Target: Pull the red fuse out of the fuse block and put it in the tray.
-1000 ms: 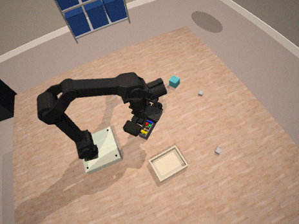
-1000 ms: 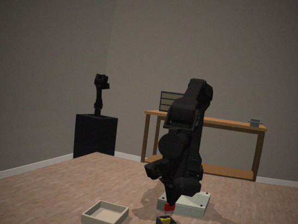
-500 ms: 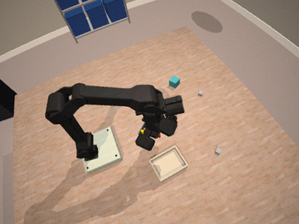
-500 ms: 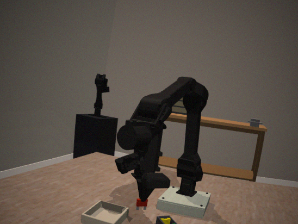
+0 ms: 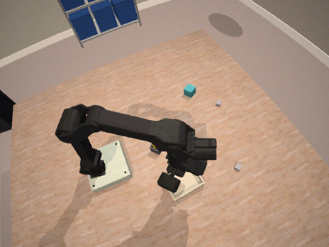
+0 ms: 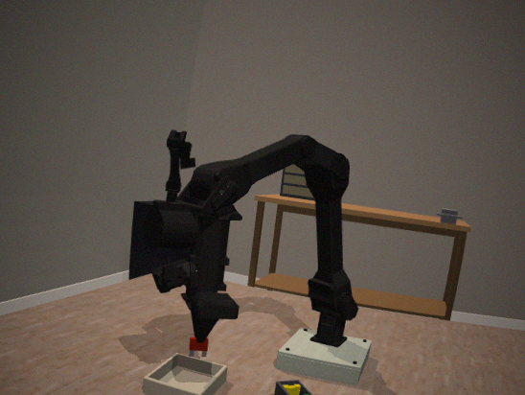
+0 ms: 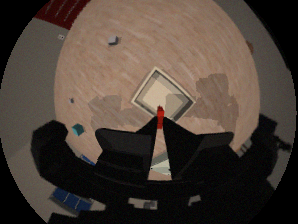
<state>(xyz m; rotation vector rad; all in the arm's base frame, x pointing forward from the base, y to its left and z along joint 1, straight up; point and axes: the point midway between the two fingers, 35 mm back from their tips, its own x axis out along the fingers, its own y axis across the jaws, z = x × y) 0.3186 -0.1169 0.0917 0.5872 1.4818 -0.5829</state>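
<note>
Now: the cream tray 9 cm below my gripper tip and 2 cm to the right of it. From my gripper tip the other things lie so: teal cube 39 cm to the left, 17 cm ahead, 8 cm below; then red fuse 1 cm below.
</note>
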